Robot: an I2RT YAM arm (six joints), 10 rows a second.
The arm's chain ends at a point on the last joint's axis. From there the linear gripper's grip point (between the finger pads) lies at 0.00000 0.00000 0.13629 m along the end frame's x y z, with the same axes.
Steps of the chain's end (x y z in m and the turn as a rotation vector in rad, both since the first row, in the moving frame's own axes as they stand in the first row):
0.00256 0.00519 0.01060 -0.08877 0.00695 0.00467
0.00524 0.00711 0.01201 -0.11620 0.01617 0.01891
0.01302 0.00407 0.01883 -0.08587 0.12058 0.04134
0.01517 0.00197 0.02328 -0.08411 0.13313 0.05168
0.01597 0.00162 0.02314 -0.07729 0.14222 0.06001
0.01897 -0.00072 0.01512 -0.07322 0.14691 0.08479
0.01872 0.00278 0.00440 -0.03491 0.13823 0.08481
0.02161 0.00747 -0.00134 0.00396 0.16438 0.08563
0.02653 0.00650 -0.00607 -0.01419 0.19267 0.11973
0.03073 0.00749 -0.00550 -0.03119 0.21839 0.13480
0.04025 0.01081 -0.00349 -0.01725 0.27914 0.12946
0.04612 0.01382 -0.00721 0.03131 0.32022 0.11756
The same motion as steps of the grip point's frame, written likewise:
0.00348 0.01727 0.01006 -0.08877 0.00695 0.00467
0.00729 0.02293 0.01107 -0.11620 0.01617 0.01891
0.02915 0.01607 0.01734 -0.08587 0.12058 0.04134
0.03294 0.01385 0.02159 -0.08411 0.13313 0.05168
0.03494 0.01268 0.02136 -0.07729 0.14222 0.06001
0.03846 0.01005 0.01329 -0.07322 0.14691 0.08479
0.03727 0.00831 0.00302 -0.03491 0.13823 0.08481
0.04391 0.00789 -0.00318 0.00396 0.16438 0.08563
0.05245 0.00998 -0.00860 -0.01419 0.19267 0.11973
0.05988 0.01369 -0.00880 -0.03119 0.21839 0.13480
0.07754 0.01557 -0.00878 -0.01725 0.27914 0.12946
0.08916 0.01218 -0.01420 0.03131 0.32022 0.11756

